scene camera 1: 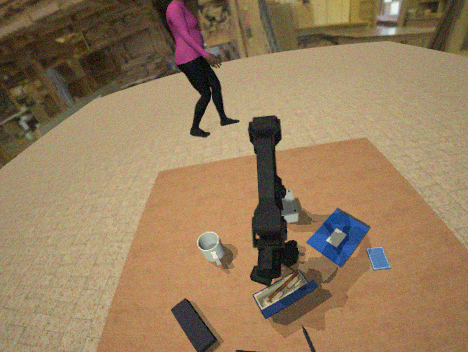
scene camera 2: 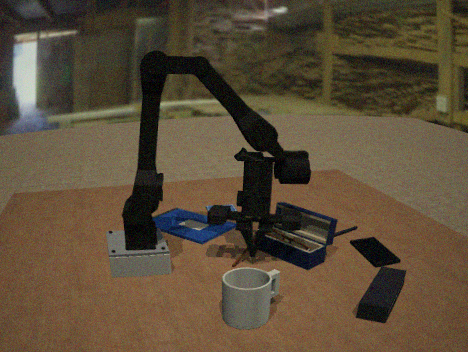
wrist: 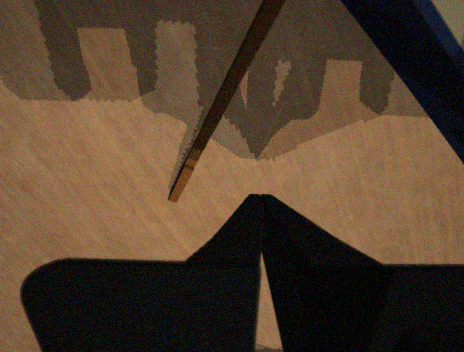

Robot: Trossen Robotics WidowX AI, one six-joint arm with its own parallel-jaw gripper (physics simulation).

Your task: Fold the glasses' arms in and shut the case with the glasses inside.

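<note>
The blue case stands open on the table, its lid raised. The brown glasses lie partly in its pale interior. One glasses arm reaches out over the case's edge; in scene camera 2 its tip shows low by the fingers. In the wrist view that arm runs diagonally, its tip ahead and left of the fingertips. My gripper is shut and empty, pointing down beside the case on the arm-base side. In scene camera 1 its fingertips are hidden.
A grey mug, a dark block, a blue square tray-like piece, a small blue card, a dark pen and a flat black slab lie around the case. A person stands beyond the table.
</note>
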